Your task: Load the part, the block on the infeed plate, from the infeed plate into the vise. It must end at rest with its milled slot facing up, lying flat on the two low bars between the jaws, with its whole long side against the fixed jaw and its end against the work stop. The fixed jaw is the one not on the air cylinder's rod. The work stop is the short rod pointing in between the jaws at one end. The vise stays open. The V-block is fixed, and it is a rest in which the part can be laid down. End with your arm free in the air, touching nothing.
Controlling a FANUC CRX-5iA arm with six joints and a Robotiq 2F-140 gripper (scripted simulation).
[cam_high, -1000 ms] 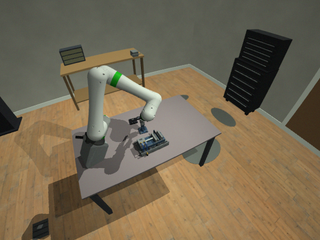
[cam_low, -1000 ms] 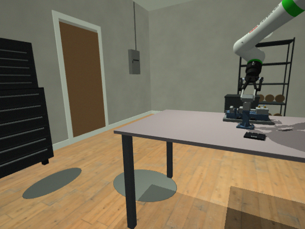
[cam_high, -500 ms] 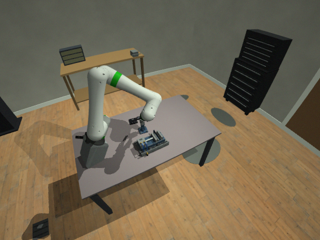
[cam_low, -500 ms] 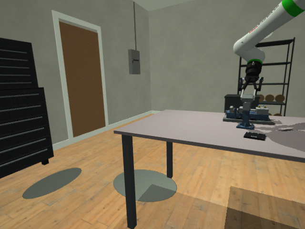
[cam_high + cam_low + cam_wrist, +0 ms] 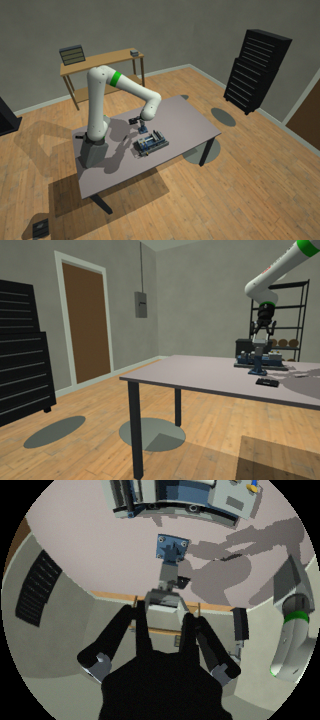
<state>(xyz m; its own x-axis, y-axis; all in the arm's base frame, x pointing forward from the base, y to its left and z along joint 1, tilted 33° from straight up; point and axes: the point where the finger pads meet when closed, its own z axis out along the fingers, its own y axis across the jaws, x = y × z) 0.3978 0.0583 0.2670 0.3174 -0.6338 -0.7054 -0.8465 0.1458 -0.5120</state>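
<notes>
Now: the part 10 mm to the left of my hand and 10 mm below it. Round my hand: air cylinder 200 mm to the right, 130 mm below, 90 mm behind; then vise 190 mm to the right, 160 mm below, 10 mm ahead; then black infeed plate 200 mm to the left, 200 mm below, 50 mm behind.
</notes>
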